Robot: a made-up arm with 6 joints.
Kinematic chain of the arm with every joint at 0, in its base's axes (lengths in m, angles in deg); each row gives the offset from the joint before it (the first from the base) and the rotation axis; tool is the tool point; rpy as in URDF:
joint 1: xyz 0 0 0.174 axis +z
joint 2: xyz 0 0 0 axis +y
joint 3: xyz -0.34 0 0.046 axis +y
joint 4: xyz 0.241 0 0.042 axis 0.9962 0 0.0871
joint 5: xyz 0 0 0 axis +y
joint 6: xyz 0.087 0 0.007 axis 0.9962 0 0.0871
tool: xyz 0 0 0 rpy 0 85 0
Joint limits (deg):
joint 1: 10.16..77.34
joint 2: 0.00..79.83
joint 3: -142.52..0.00
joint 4: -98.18..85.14
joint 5: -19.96..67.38
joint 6: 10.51..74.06
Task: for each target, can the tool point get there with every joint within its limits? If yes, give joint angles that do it. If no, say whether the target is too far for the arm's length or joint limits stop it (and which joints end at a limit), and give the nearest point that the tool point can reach.
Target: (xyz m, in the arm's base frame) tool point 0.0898 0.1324 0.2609
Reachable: yes | joints 57.45 73.01 -15.66 -47.66 3.58 26.53
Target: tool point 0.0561 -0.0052 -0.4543
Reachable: no: joint limits stop it (at a limit: joint 1, joint 2, joint 3, joint 5) | nearest point -0.0069 -0.0590 0.1846 | short by 0.644 m
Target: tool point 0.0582 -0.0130 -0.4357
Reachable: no: joint limits stop it (at a limit: joint 1, joint 2, joint 3, joint 5) | nearest point -0.0063 -0.0592 0.1847 | short by 0.625 m
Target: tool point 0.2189 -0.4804 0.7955
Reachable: no: too far | nearest point -0.0011 -0.3562 0.6877 | short by 0.275 m
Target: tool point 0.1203 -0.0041 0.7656
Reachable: yes | joints 33.63 73.80 -127.69 -75.82 55.43 23.75
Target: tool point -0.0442 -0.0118 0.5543
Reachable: yes | joints 18.56 21.48 -53.31 48.34 2.11 35.15
